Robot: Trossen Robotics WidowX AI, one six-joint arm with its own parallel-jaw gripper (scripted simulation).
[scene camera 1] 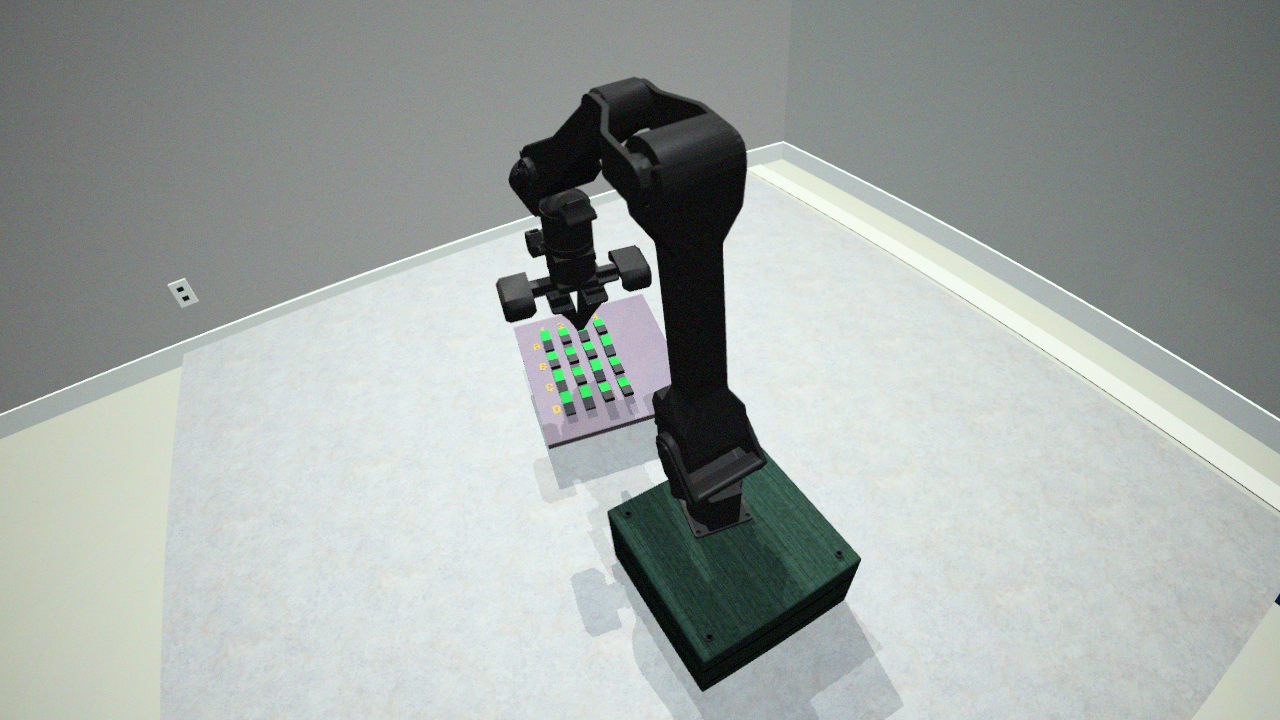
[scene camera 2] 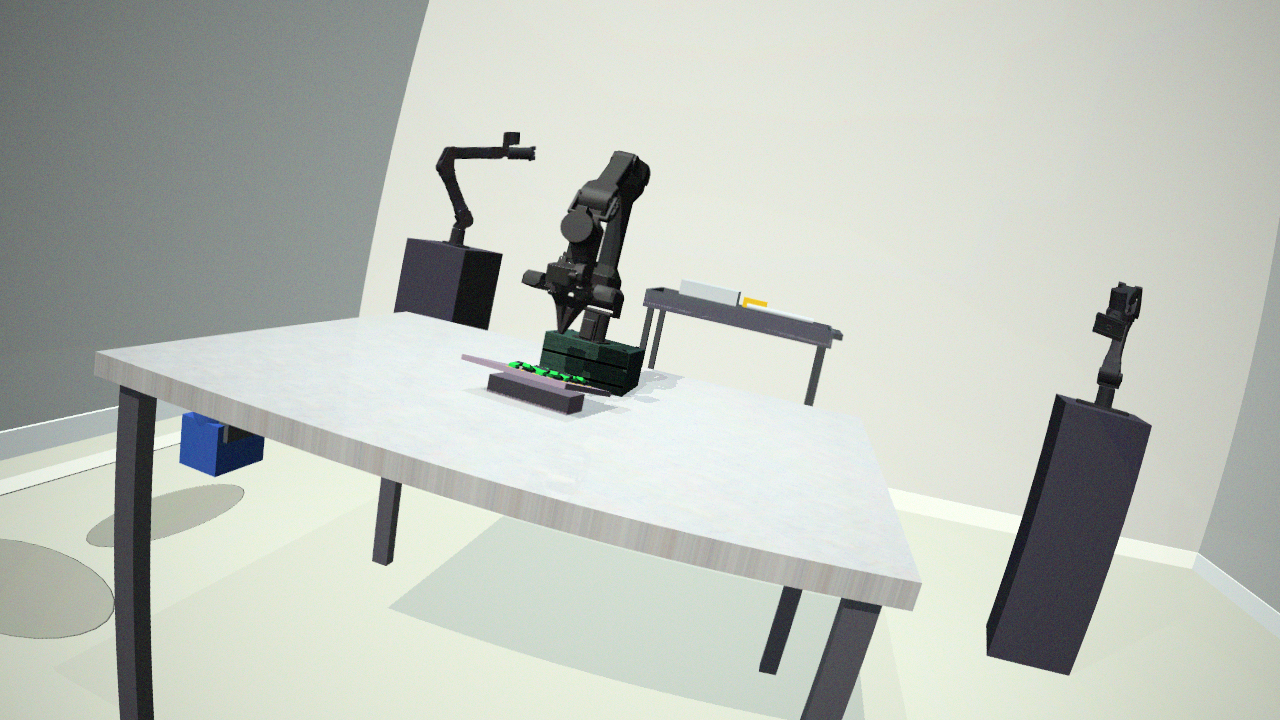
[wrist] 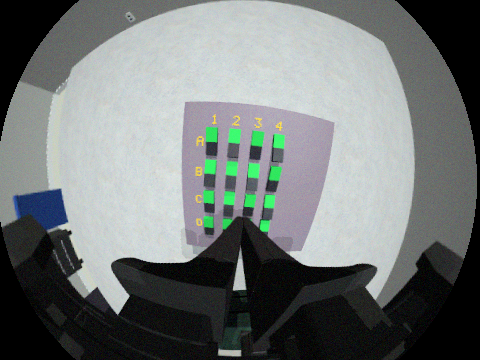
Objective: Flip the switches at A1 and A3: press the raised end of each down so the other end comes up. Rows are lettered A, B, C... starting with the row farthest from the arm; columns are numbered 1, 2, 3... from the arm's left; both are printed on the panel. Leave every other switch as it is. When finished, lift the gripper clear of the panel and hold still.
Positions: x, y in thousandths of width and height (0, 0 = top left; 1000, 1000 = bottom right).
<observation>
The gripper shows in scene camera 1 (453, 456), in scene camera 2 (438, 465) and in the wrist view (503, 615).
</observation>
